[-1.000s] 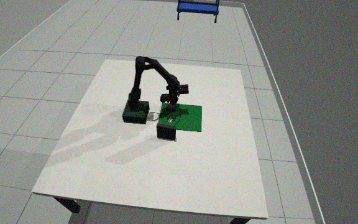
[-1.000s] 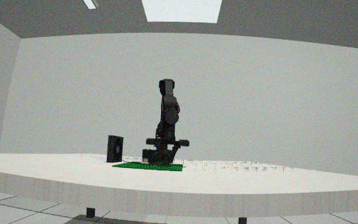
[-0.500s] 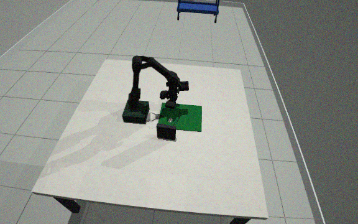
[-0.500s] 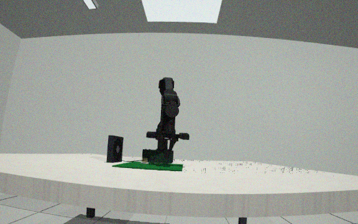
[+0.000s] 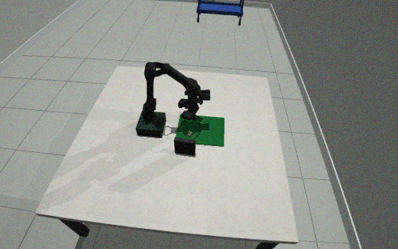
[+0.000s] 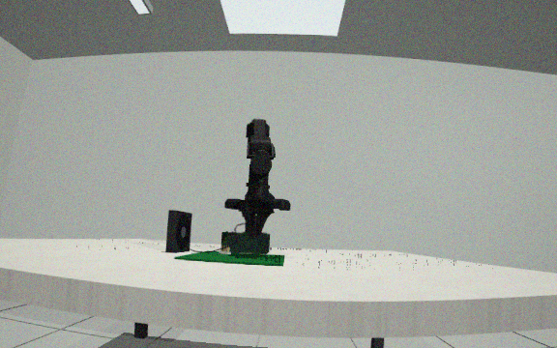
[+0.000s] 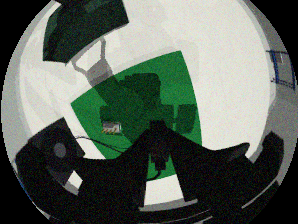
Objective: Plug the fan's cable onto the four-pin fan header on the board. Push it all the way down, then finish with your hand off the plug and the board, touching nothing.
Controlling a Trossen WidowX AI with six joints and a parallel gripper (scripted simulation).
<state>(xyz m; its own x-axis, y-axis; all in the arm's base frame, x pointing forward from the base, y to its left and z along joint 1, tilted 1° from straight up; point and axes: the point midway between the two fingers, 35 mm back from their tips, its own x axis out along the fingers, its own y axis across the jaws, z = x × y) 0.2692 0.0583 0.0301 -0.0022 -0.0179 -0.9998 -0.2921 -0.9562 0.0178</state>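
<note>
My gripper tip is now 9 cm to the left of the pale fan header and 6 cm above it. From my gripper tip the other things lie so: small black plug (1 cm ahead, 1 cm above); then green board (6 cm ahead, 3 cm to the right, 8 cm below); then black fan (22 cm to the right).
</note>
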